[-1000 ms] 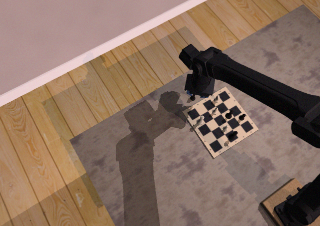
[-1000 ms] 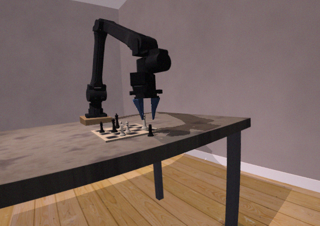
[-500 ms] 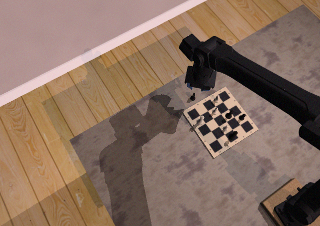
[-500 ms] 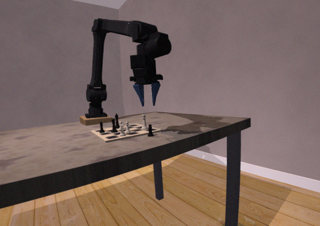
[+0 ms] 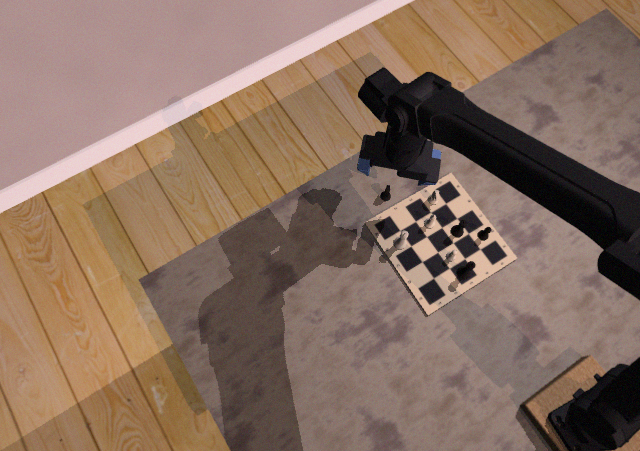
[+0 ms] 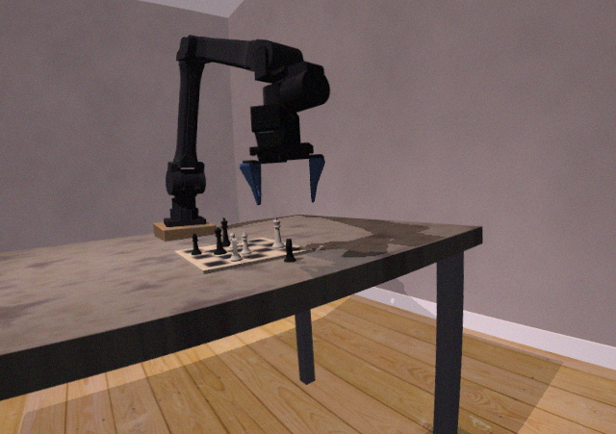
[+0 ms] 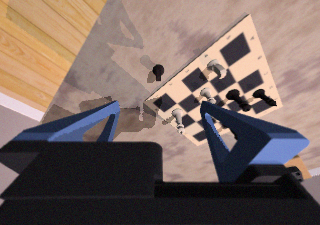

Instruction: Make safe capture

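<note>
The tall white piece is 10 cm behind my hand, 2 cm to the left of it and 7 cm below it. Also, from my hand: black piece: 13 cm behind, 9 cm to the right, 8 cm below; chessboard: 13 cm behind, 5 cm to the right, 11 cm below.
</note>
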